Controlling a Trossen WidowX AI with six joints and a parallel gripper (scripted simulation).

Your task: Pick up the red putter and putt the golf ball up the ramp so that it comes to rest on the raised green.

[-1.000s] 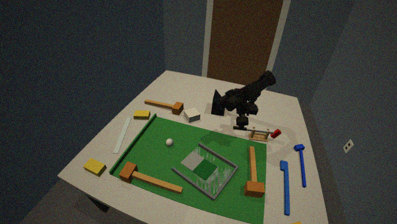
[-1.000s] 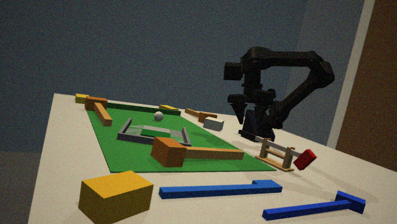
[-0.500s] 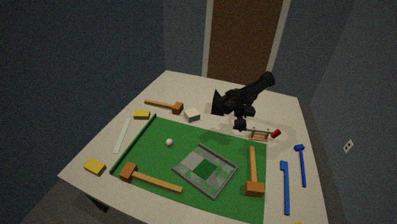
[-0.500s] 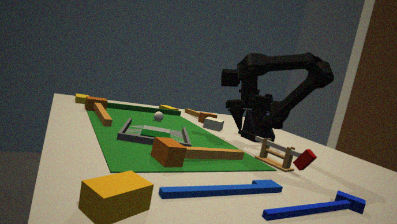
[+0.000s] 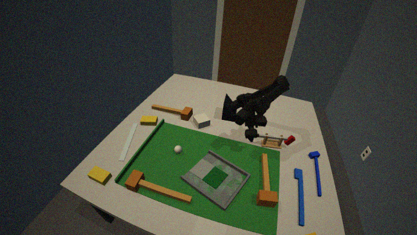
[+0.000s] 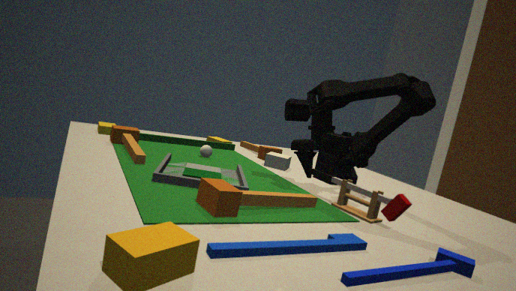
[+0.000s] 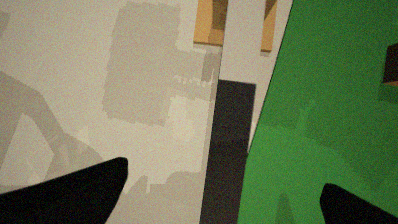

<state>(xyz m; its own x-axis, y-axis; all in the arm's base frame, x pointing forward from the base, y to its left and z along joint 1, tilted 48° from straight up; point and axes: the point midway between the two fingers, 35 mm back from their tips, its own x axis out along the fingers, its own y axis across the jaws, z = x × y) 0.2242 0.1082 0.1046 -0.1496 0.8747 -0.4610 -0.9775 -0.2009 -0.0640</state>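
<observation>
Right now my gripper tip is 6 cm past the white block, 32 cm to the left of it and 3 cm above it. Also, from my gripper tip: white golf ball (21 cm ahead, 35 cm to the right, 3 cm below); then wooden stand (3 cm behind, 13 cm to the left, 2 cm below); then red putter (3 cm behind, 11 cm to the left, 1 cm above).
</observation>
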